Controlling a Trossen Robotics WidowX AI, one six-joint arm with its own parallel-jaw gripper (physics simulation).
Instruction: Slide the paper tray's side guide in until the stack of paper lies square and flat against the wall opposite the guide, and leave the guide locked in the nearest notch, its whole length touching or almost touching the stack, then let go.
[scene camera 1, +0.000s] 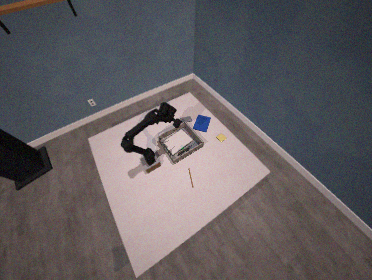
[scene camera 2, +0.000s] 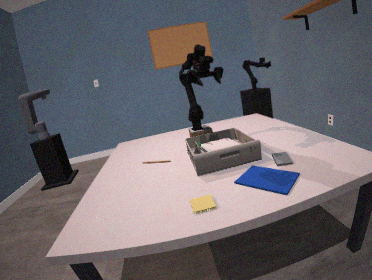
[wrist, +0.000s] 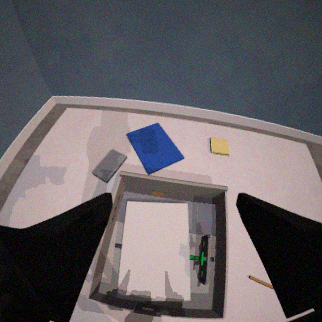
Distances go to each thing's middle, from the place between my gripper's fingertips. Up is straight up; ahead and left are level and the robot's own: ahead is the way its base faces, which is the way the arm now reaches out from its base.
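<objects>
My hand: 33 cm above the white paper stack (wrist: 154, 263), 3 cm past it, 1 cm to the right of it. Blue book (scene camera 2: 273, 180): 36 cm below my hand, 34 cm ahead, 3 cm to the left. Going by their middles, white paper stack nearest to my hand of the things named here.
</objects>
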